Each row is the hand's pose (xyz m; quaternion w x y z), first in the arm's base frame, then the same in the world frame.
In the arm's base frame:
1: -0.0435 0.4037 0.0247 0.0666 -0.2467 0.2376 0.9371
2: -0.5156 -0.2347 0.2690 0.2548 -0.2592 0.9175 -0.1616
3: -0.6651 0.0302 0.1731 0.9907 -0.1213 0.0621 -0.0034
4: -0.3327 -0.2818 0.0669 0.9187 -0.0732 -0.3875 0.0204
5: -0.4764 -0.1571 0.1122 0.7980 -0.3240 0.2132 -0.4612
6: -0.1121 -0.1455 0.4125 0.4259 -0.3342 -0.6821 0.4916
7: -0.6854 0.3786 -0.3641 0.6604 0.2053 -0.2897 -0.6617
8: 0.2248 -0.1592 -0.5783 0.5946 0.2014 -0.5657 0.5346
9: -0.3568 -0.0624 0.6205 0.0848 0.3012 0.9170 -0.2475
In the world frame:
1: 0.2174 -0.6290 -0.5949 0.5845 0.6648 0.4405 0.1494
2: 0.7585 -0.4119 -0.0031 0.6534 -0.5700 -0.4280 0.2549
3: 0.8472 -0.3683 -0.3063 0.0587 -0.1534 0.6496 -0.7423
4: 0.5066 -0.2981 0.0070 0.3257 -0.4827 0.5220 -0.6232
5: 0.6537 -0.3242 -0.1192 0.4541 0.2717 -0.6383 0.5591
6: 0.4564 -0.7266 0.0297 0.7587 -0.3985 0.5145 0.0289
7: 0.6263 -0.0362 -0.8075 0.2551 0.6973 -0.0387 0.6687
8: -0.2780 -0.0238 -0.2195 0.8506 -0.2490 0.1985 -0.4185
9: 0.7659 -0.8339 -0.0226 0.6368 -0.6215 0.1327 0.4367

